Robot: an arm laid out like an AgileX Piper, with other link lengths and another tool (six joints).
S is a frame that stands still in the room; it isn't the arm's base.
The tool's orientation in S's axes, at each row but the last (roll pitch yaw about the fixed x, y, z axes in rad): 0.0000, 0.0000, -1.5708; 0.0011, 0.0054, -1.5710; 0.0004, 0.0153, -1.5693; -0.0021, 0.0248, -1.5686; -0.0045, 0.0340, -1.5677
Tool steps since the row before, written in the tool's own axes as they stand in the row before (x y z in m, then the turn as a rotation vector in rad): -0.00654, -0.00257, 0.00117, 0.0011, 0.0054, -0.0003; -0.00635, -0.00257, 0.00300, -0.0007, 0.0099, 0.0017; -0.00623, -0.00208, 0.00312, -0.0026, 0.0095, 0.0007; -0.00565, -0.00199, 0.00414, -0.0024, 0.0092, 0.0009; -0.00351, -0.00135, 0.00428, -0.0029, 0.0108, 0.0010
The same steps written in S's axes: -0.00257, 0.00654, 0.00117, 0.0054, -0.0011, -0.0003; -0.00257, 0.00633, 0.00303, 0.0099, 0.0007, 0.0017; -0.00209, 0.00618, 0.00321, 0.0095, 0.0026, 0.0007; -0.00199, 0.00554, 0.00428, 0.0092, 0.0024, 0.0009; -0.00134, 0.00336, 0.00440, 0.0108, 0.0029, 0.0010
